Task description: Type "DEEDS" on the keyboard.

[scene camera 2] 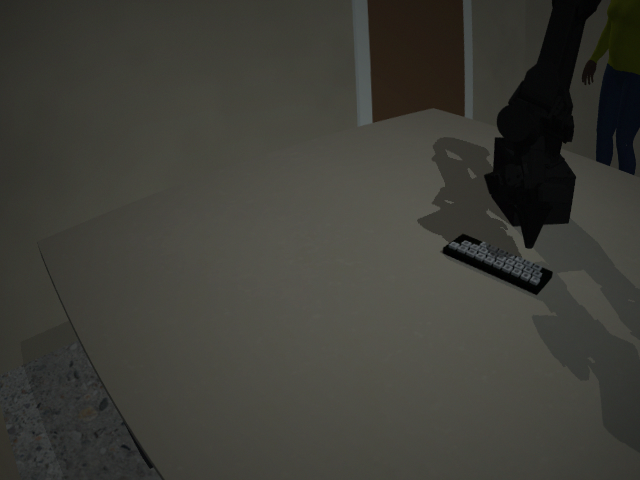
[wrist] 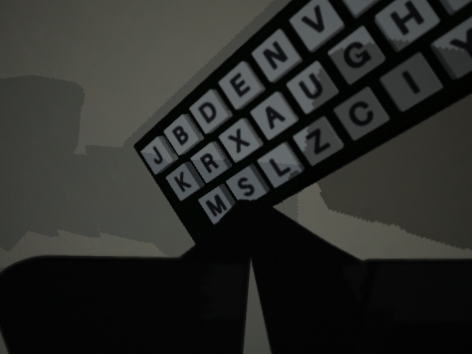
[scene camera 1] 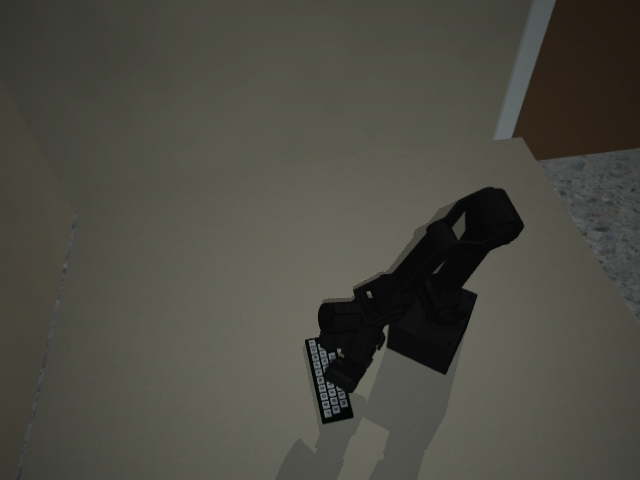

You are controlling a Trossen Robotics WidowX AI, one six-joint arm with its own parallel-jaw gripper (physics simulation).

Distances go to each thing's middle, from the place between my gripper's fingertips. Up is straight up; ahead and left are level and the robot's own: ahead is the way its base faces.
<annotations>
Now: hand 10 mm short of the s key (wrist: 248, 184), 10 mm to the right of it and 20 mm above it. The rest, counted from my hand: black keyboard (scene camera 2: 546, 274) (30 mm ahead, 40 mm to the right, 30 mm below); e key (wrist: 241, 85) (50 mm ahead, 10 mm to the right, 20 mm below); d key (wrist: 210, 111) (40 mm ahead, 10 mm to the left, 20 mm below).
</annotations>
